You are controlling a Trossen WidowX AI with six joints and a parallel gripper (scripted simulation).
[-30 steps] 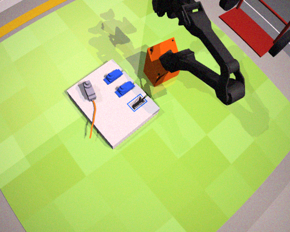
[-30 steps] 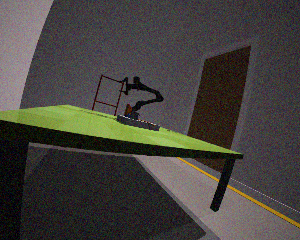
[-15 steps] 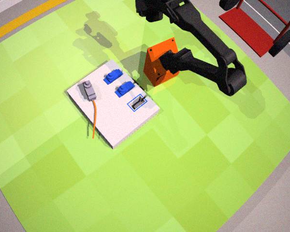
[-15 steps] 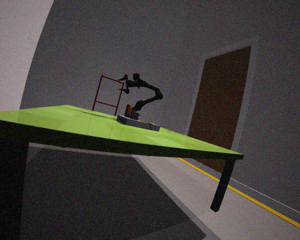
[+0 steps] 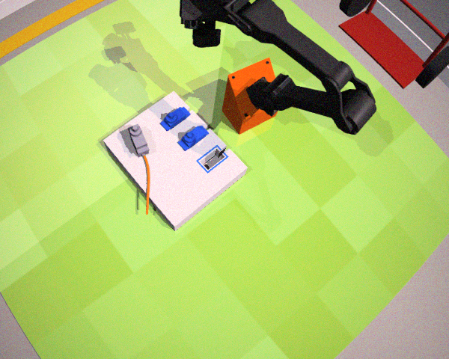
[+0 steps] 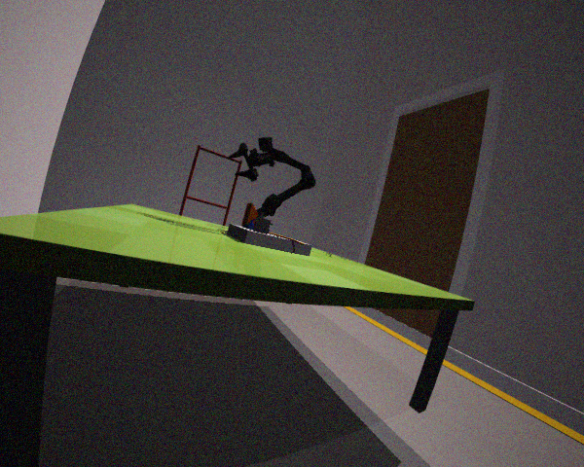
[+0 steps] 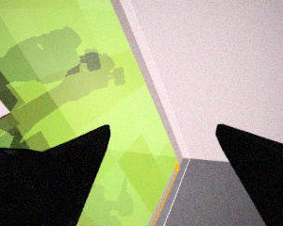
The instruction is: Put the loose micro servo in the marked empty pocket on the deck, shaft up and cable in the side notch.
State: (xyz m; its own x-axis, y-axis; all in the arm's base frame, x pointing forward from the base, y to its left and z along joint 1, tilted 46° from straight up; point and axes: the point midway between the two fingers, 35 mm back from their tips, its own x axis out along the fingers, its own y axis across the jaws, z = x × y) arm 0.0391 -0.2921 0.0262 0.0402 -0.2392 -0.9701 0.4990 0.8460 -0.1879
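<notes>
Now: gripper tip 290 mm above the white deck, 240 mm short of it and 190 mm to the right of it.
</notes>
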